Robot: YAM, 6 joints.
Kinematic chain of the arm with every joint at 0, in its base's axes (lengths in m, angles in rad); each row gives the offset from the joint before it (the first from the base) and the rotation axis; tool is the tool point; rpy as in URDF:
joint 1: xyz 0 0 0.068 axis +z
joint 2: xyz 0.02 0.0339 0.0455 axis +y
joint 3: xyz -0.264 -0.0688 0 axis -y
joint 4: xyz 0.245 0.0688 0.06 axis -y
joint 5: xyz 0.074 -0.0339 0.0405 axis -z
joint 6: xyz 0.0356 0 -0.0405 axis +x
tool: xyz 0 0 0 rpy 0 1.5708 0
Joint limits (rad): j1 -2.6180..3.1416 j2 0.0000..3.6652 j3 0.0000..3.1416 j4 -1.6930..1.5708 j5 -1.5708..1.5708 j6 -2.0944..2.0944
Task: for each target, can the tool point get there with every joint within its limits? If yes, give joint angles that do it. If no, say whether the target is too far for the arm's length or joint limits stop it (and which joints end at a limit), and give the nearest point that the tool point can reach.
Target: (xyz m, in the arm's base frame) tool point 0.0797 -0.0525 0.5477
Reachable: yes | joints -0.7273 1.0571 1.9768 -1.1749 -0.3976 -0.9152
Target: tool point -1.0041 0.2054 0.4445
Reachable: no: too far | nearest point -0.6020 0.1231 0.3093 | short by 0.432 m
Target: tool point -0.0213 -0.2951 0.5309
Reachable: yes | joints 1.6155 0.4402 2.2091 -0.5945 -1.3174 1.6294
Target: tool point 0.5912 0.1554 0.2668
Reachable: yes | joints 0.2987 2.8969 2.8148 0.6081 0.7963 0.8971
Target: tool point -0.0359 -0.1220 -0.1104
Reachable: yes | joints -1.6098 3.0456 0.9598 -0.9853 1.0641 0.2519
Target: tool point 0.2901 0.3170 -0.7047
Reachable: no: too far | nearest point 0.2302 0.2515 -0.3684 | short by 0.348 m
